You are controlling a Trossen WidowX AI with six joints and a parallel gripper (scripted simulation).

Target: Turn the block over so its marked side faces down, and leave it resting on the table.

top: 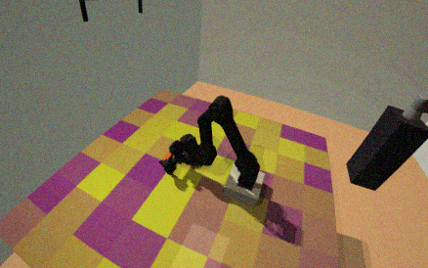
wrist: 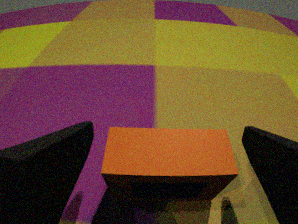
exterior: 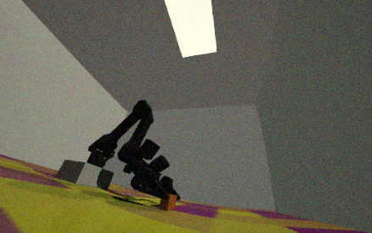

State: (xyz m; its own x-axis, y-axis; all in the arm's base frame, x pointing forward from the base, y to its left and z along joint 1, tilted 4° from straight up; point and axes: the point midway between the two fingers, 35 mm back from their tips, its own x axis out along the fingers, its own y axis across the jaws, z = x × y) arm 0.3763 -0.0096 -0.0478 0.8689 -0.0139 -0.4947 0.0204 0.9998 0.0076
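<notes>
Right now my gripper tip is 2 cm past the block and 1 cm above it.
</notes>
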